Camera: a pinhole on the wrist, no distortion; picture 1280 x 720 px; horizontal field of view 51.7 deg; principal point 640.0 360.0 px. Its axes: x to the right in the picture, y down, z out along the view. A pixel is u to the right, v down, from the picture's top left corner.
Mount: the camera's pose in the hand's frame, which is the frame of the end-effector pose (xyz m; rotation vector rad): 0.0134 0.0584 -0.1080 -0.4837 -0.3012 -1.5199
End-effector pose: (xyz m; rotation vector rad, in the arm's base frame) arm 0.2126 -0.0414 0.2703 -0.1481 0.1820 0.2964
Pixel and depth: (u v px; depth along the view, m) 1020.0 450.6 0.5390
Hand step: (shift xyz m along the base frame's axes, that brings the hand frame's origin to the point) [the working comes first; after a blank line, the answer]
In the camera's frame: 0.1551 0.0370 0.5390

0.1205 0.2765 0.3752
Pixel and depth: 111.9 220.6 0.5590
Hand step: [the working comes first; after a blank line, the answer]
In the camera's frame: -0.2235 -0.0590 0.5590

-0.1094 0.5448 0.2076
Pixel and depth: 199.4 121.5 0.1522
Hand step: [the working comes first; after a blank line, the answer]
In the camera's frame: -0.0508 -0.0275 0.1522

-0.0524 0.1676 -0.0177
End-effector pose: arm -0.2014 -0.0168 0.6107 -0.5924 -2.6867 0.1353
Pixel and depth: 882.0 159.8 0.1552
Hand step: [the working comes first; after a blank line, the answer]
In the camera's frame: 0.0284 -0.0235 0.1552

0.0182 0.1012 -0.0560
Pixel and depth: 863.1 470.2 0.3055
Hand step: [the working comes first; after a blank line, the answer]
In the camera's frame: 0.0516 0.0255 0.3055

-0.0702 0.1738 -0.1675
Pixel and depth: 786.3 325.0 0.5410
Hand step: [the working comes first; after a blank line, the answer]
In the camera's frame: 0.0599 -0.0143 0.5410

-0.1006 0.2622 -0.3875
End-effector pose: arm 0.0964 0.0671 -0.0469 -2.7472 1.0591 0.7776
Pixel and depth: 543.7 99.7 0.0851
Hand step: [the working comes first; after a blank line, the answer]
In the camera's frame: -0.0062 -0.0168 0.0851

-0.0498 -0.0918 0.0369
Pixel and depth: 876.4 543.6 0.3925
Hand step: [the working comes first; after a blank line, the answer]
In the camera's frame: 0.0702 0.0546 0.3925

-0.1602 -0.1382 -0.2649
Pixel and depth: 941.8 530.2 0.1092
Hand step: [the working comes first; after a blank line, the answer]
In the camera's frame: 0.0249 0.0141 0.1092

-0.0313 -0.0918 -0.0095
